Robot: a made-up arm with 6 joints.
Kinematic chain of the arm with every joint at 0, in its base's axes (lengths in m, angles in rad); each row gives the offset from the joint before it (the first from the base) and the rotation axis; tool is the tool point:
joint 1: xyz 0 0 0.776 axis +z
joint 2: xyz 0.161 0 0 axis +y
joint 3: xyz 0 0 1.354 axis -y
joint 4: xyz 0 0 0.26 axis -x
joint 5: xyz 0.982 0 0 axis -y
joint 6: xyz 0.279 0 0 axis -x
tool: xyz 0 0 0
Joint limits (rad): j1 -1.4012..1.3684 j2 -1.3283..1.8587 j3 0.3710..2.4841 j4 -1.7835..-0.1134 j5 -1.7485..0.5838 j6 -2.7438..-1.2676
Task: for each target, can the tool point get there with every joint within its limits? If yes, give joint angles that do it. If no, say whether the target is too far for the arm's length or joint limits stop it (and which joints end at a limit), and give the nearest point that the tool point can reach.
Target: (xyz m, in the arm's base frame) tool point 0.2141 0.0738 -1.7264
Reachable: no: joint limits stop it (at a limit: joint 2, joint 3, joint 4) | nearest point 1.4915 0.5141 -0.7316 | short by 1.678 m
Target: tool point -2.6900 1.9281 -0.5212
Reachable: no: too far | nearest point -1.7783 1.2747 0.3227 | short by 1.404 m
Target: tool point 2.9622 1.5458 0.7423
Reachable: no: too far | nearest point 2.4908 1.2998 0.7479 | short by 0.532 m
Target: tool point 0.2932 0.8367 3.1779
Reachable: yes | joints 1.0039 0.2808 1.4332 -1.0661 -0.9737 -2.1013
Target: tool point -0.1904 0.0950 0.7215
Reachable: no: joint limits stop it (at a limit: joint 3, joint 4, joint 5) | nearest point -1.5696 0.7831 0.4979 | short by 1.557 m
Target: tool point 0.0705 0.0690 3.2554
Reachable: yes | joints 1.1383 0.3148 2.0593 -1.1738 0.1367 -2.2693
